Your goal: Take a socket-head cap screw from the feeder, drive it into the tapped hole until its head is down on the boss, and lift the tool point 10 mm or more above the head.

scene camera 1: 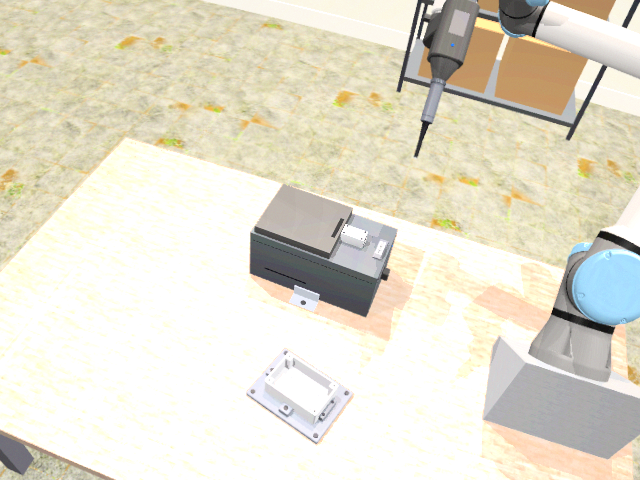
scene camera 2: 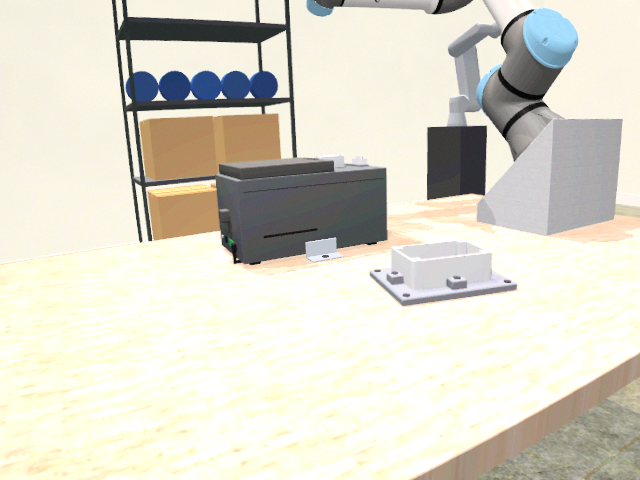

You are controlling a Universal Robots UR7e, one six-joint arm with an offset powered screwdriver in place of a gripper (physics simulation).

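Observation:
The dark feeder (scene camera 1: pixel 310 273) (scene camera 2: pixel 305 211) stands on the table, with a white block (scene camera 1: pixel 354 236) (scene camera 2: pixel 333 160) and a small light part (scene camera 1: pixel 380 249) (scene camera 2: pixel 359 161) on top. A light open box (scene camera 1: pixel 292 396) (scene camera 2: pixel 452 272) with corner posts sits on a grey plate (scene camera 1: pixel 299 421) (scene camera 2: pixel 429 296) with holes and small raised blocks. I cannot tell which hole is the tapped one. My screwdriver (scene camera 1: pixel 416 156) points down, slightly tilted in view, high above and apart from feeder and box. Its thin black bit shows no screw at the tip. The tool does not show in scene camera 2.
A small bracket (scene camera 1: pixel 306 296) (scene camera 2: pixel 321 248) stands at the feeder's front foot. The grey arm pedestal (scene camera 1: pixel 558 408) (scene camera 2: pixel 584 175) stands at the table's right. Behind are a shelf rack (scene camera 2: pixel 206 103) with boxes and blue rolls, and a second arm on a black stand (scene camera 2: pixel 454 162).

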